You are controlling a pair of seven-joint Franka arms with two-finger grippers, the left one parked.
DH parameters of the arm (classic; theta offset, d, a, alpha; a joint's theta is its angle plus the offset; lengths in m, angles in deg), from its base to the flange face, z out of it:
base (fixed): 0 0 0 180
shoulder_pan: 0 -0.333 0 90
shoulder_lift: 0 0 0 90
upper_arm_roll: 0 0.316 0.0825 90
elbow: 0 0 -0.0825 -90
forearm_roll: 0 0.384 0 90
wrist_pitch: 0 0 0.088 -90
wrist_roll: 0 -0.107 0 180
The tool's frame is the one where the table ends.
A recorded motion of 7 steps. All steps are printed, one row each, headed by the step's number.
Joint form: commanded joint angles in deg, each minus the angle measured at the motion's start. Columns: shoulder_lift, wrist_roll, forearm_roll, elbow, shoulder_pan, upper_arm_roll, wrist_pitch.
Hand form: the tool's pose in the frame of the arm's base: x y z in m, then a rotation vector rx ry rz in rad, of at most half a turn. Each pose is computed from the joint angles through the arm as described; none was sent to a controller.
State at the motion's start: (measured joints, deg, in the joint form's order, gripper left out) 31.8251 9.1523 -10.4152 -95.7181 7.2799 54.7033 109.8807
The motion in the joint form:
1: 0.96 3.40 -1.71 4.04 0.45 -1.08 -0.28
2: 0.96 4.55 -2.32 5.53 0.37 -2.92 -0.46
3: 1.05 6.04 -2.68 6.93 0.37 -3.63 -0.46
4: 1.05 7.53 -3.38 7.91 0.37 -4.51 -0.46
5: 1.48 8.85 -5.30 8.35 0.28 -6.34 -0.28
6: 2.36 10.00 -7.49 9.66 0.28 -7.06 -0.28
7: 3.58 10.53 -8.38 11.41 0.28 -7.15 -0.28
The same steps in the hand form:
1: 0.5300 0.3948 0.4025 -2.5307 -1.4186 0.1384
2: 0.5473 0.3805 0.4052 -2.5551 -1.4128 0.1109
3: 0.5581 0.3737 0.4117 -2.5538 -1.4274 0.0769
4: 0.5678 0.3655 0.4152 -2.5591 -1.4487 0.0504
5: 0.5814 0.3503 0.4070 -2.5887 -1.4731 0.0422
6: 0.5936 0.3410 0.4053 -2.6043 -1.5049 0.0196
7: 0.6038 0.3370 0.4063 -2.6036 -1.5060 -0.0026

